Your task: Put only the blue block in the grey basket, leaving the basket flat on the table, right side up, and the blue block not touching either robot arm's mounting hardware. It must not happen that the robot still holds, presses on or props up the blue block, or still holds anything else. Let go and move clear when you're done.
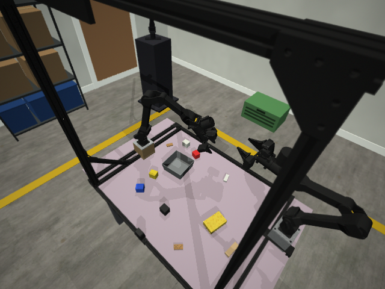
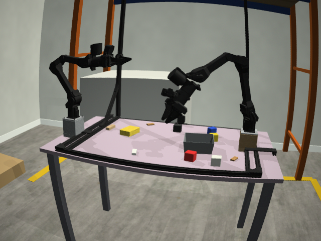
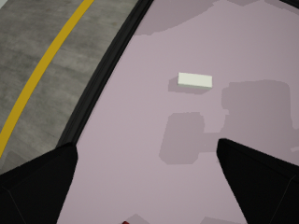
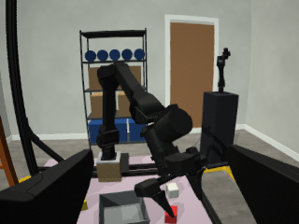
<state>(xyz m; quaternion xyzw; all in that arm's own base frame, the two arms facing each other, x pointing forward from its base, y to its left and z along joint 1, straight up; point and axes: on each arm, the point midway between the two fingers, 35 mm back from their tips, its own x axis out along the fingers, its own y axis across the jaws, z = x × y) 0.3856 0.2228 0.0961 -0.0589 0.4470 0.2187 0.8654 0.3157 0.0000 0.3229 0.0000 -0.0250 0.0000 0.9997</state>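
Right now the blue block is 410 mm behind my left hand, 210 mm to the left of it and 180 mm below it. From my left hand the other things lie so: grey basket: 180 mm below, 140 mm to the left, 140 mm behind; white tile: 190 mm below, 160 mm to the right, 20 mm behind; red block: 180 mm below, 110 mm to the left, 20 mm ahead.
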